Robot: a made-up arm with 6 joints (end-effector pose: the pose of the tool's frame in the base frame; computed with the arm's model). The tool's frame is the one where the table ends.
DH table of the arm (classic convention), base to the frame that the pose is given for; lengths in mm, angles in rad. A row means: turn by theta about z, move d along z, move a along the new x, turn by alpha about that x. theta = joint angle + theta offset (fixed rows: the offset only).
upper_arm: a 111.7; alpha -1.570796; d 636; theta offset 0
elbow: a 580.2; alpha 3.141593; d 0; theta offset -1.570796
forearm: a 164.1; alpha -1.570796; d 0; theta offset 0
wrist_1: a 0; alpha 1.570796; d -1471.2; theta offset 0
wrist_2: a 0; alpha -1.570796; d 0; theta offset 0
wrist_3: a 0; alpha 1.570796; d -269.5; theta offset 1.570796
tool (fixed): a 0; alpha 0; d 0; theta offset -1.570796
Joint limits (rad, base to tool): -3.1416..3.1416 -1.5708..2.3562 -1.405..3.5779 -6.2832..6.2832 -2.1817..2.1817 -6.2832..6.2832
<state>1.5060 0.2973 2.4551 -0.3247 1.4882 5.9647</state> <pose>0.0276 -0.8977 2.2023 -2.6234 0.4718 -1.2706</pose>
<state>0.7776 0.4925 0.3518 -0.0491 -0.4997 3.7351</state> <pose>1.4791 1.4651 0.9425 2.6087 0.6397 0.8069</pose>
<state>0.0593 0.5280 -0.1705 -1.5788 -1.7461 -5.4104</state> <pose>1.5830 0.3598 0.3486 1.3881 -0.1185 1.7599</pose>
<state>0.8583 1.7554 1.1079 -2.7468 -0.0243 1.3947</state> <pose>1.4186 1.6460 -0.3847 1.3589 0.6250 0.8698</pose>
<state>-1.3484 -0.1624 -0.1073 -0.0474 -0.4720 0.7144</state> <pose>0.3860 -1.6805 1.3444 -0.6626 0.4163 -1.3248</pose>
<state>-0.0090 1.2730 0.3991 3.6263 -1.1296 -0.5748</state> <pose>1.9766 0.0958 -0.1665 -2.8761 -0.1872 0.4342</pose>
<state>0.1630 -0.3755 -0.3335 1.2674 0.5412 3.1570</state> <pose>1.5484 0.3889 1.4526 1.7963 -0.1909 0.6874</pose>
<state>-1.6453 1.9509 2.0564 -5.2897 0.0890 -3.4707</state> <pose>-0.1558 -2.3567 0.7801 2.4675 -0.1537 -1.5699</pose>
